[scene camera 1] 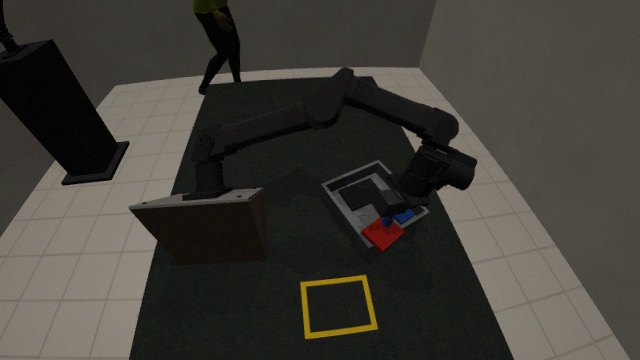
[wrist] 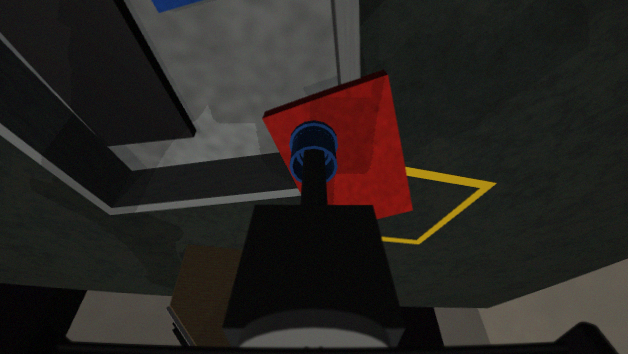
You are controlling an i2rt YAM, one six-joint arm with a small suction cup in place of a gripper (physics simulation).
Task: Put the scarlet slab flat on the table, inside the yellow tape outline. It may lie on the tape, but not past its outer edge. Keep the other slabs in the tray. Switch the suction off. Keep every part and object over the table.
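Pixels of known places: end effector, tool point: [scene camera 1: 384, 225] [wrist: 314, 135]; arm's base, origin of the base link: [scene camera 1: 211, 194].
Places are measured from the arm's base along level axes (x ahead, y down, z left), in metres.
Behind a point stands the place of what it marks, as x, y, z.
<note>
The scarlet slab [scene camera 1: 382, 235] @[0.406, 0.099, -0.109] [wrist: 370, 150] @[0.433, 0.106, -0.105] hangs from my suction cup [scene camera 1: 386, 221] [wrist: 313, 150] @[0.428, 0.118, -0.071], above the near corner of the tray [scene camera 1: 345, 212] @[0.334, 0.125, -0.009] [wrist: 205, 201] @[0.325, 0.125, 0.008]. The cup holds it off-centre, near one edge. A black slab [scene camera 1: 358, 194] @[0.399, 0.163, 0.077] [wrist: 120, 75] @[0.418, 0.163, 0.067] and a blue slab [scene camera 1: 404, 216] @[0.518, 0.163, -0.026] [wrist: 180, 4] @[0.473, 0.163, 0.018] lie in the tray; the arm's end partly hides the black one in the scene view, and the blue one is cut off in the wrist view. The yellow tape outline [scene camera 1: 303, 310] @[0.187, 0.174, -0.242] [wrist: 452, 216] @[0.273, 0.174, -0.307] lies on the table, apart from the tray; the scarlet slab covers part of it in the wrist view.
The arm's base stands on a wooden block [scene camera 1: 215, 232] @[0.015, 0.015, -0.096] [wrist: 205, 280] @[0.113, 0.120, 0.028] at the left of the table [scene camera 1: 240, 310] @[0.036, 0.175, -0.224] [wrist: 500, 100] @[0.451, 0.175, -0.230]. A dark pedestal [scene camera 1: 60, 110] stands on the floor at the left. A person [scene camera 1: 220, 40] stands beyond the table's far edge.
</note>
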